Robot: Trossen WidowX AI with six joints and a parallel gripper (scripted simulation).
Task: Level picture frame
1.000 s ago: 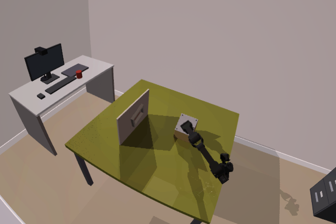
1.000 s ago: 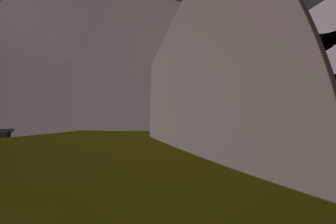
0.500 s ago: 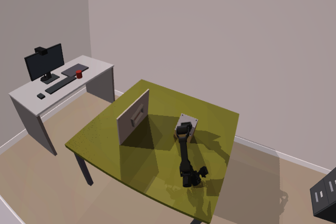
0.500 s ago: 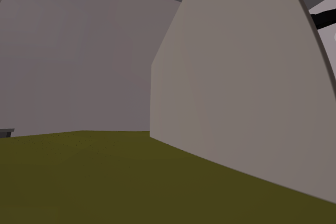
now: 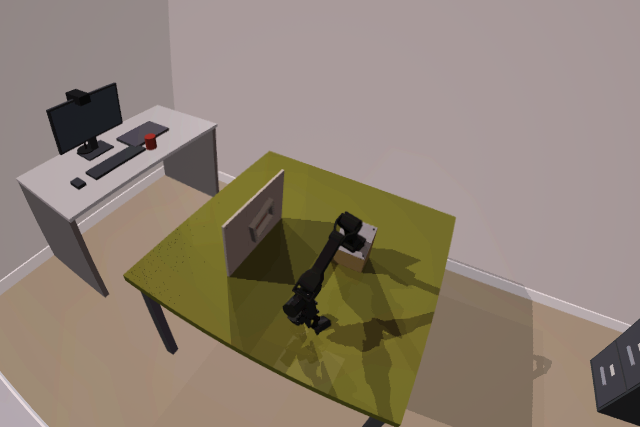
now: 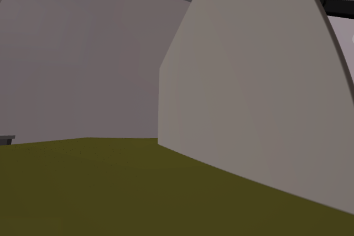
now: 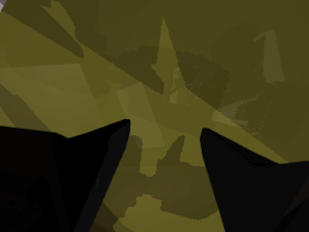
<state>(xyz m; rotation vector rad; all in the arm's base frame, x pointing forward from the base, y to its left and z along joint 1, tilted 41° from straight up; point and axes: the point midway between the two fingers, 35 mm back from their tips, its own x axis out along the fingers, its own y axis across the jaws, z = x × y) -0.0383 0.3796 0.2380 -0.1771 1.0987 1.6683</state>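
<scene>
Right now the picture frame is 46 cm ahead of my gripper tip, 29 cm to the right of it and 13 cm above it. From my gripper tip the other things lie so: wall panel 47 cm ahead, 28 cm to the right, 12 cm above.
</scene>
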